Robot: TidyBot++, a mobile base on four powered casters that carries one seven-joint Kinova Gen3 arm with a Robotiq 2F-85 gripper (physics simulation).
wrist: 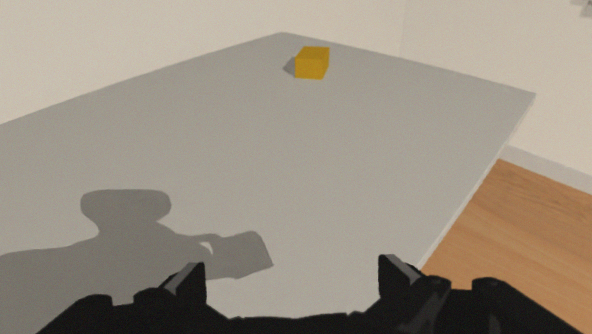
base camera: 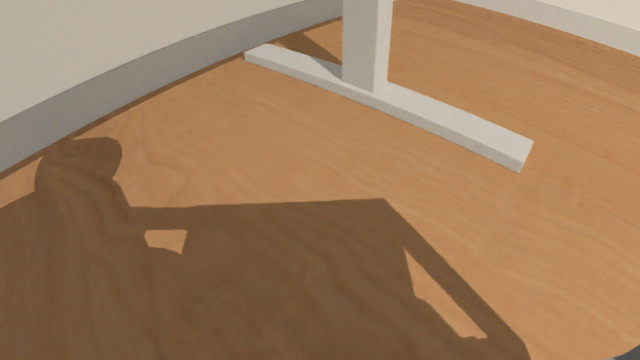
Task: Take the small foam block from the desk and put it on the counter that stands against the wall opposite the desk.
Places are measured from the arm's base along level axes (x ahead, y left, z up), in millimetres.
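Pixels of known places: gripper, between the fingertips: (wrist: 292, 278).
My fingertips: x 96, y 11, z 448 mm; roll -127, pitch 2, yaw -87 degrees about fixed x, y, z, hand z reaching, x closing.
Observation:
Behind a point stands the place of what it marks.
The small foam block (wrist: 311, 63) @(z 358, x 672, y -16 mm) is yellow and lies on the grey desk (wrist: 325, 150) @(z 323, x 392, y -27 mm) near its far corner, in the upper middle of the wrist view. My gripper (wrist: 292, 278) @(z 448, x 96, y 11 mm) is open, with its two black fingers wide apart at the bottom of the wrist view. The block is well beyond the fingertips, apart from them. In the base camera view the desk's white leg and foot (base camera: 430, 110) show; the desk top and the block do not. The counter does not show in either view.
Walls (wrist: 150, 30) @(z 410, x 837, y 392 mm) (base camera: 75, 35) @(z -209, x 748, y 477 mm) meet behind the desk's far end. The desk's right edge drops to the wooden floor (wrist: 540, 225) @(z -397, x 858, y -991 mm) (base camera: 565, 240) @(z -397, x 337, y -347 mm). The desk foot sticks out across the floor. The arm's shadow falls on the desk and floor.

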